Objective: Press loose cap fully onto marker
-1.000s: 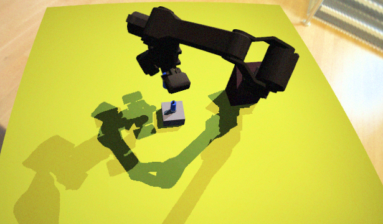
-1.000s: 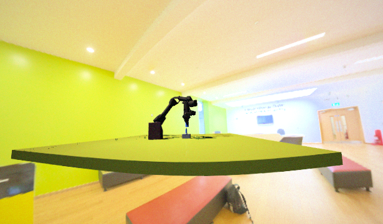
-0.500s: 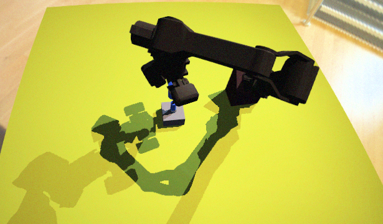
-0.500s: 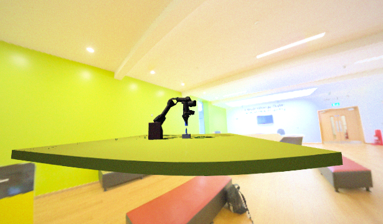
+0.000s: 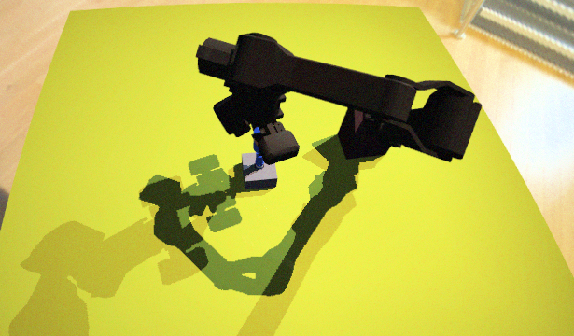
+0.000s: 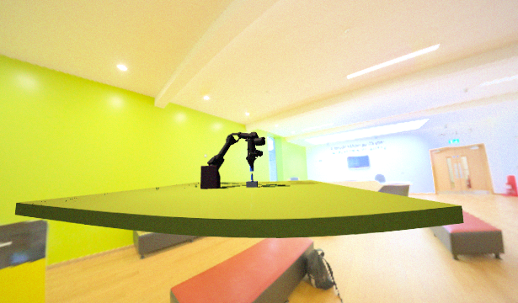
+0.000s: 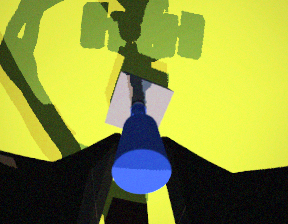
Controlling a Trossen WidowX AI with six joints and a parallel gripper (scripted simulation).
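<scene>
Now: gripper tip 11 cm above the holder block. The rest, counted from my gripper tip: blue cap 1 cm above.
</scene>
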